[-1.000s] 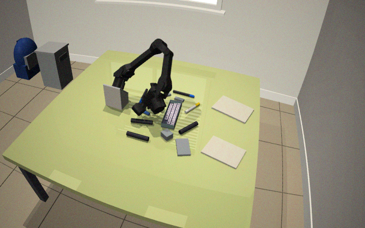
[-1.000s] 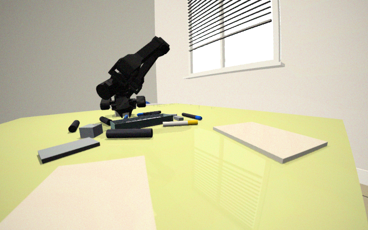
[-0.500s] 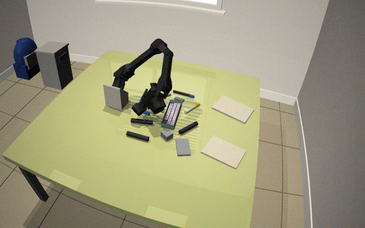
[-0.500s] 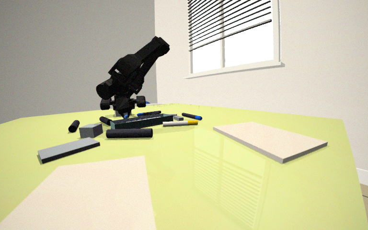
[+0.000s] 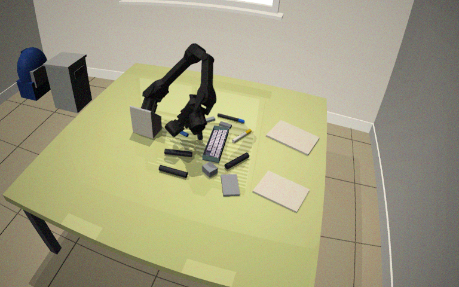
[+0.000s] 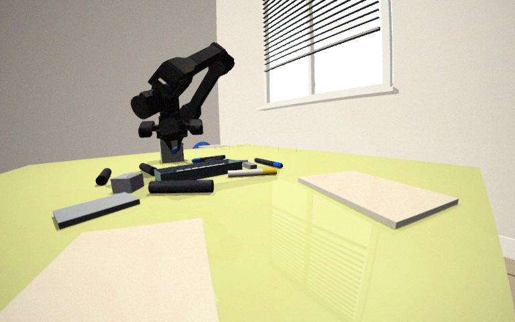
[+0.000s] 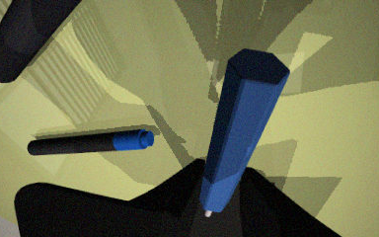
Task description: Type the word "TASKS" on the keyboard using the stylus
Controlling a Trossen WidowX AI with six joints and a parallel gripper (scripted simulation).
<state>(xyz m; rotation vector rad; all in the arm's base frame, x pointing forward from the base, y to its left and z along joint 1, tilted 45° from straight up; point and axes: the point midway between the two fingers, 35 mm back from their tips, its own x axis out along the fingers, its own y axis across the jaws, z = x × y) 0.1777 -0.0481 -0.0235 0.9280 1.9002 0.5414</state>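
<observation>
My gripper tip is 2 cm past the blue stylus and 1 cm to the right of it. From my gripper tip the other things lie so: grey slab: 28 cm ahead, 22 cm to the right, 5 cm below; then yellow marker: 29 cm ahead, 11 cm to the left, 5 cm below; then grey cube: 19 cm ahead, 16 cm to the right, 4 cm below.
</observation>
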